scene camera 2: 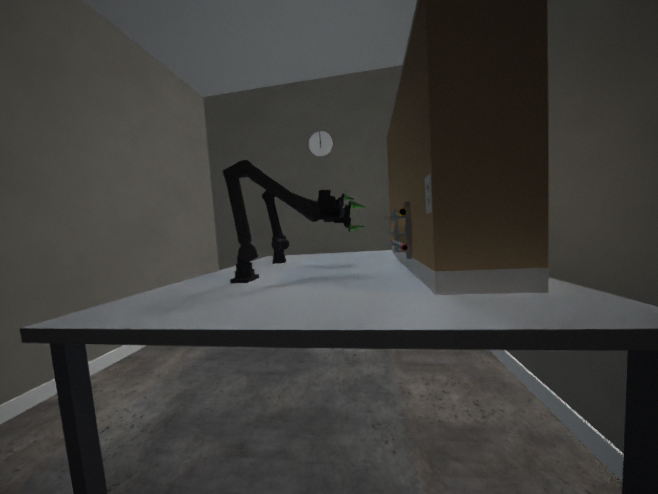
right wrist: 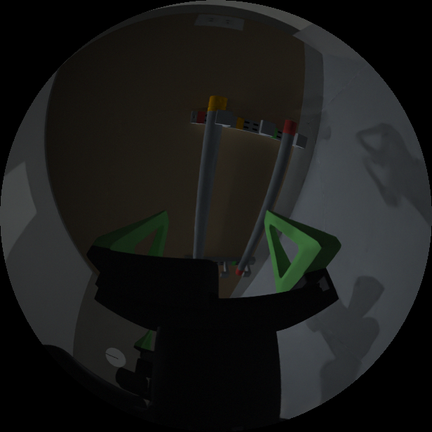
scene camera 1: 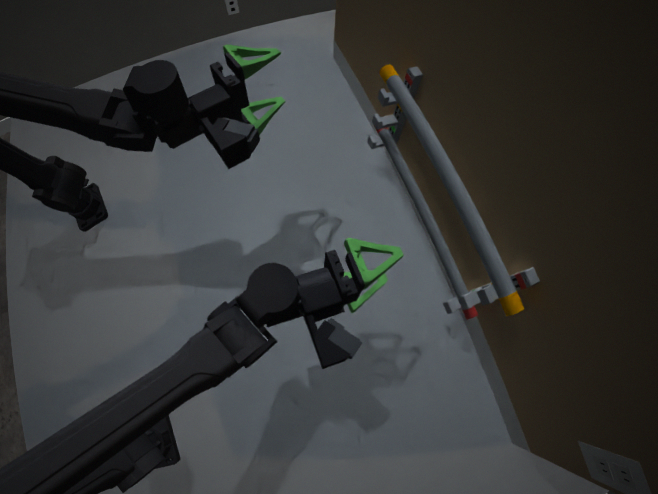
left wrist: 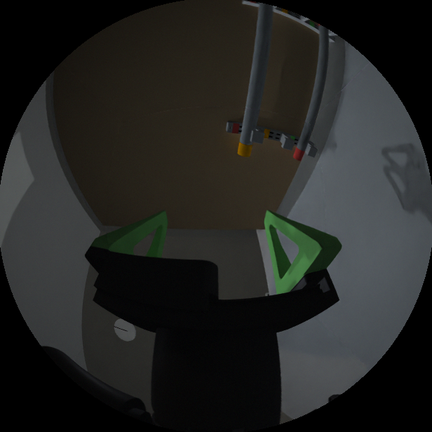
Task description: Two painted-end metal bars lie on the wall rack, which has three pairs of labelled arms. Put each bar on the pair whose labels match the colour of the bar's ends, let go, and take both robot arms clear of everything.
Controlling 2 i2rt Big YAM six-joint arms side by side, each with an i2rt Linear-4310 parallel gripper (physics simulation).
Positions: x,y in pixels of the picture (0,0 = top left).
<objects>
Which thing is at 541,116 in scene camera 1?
A tan wall.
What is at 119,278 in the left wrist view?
My left gripper.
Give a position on an orange-ended bar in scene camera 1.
498,274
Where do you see a tan wall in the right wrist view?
120,147
</objects>
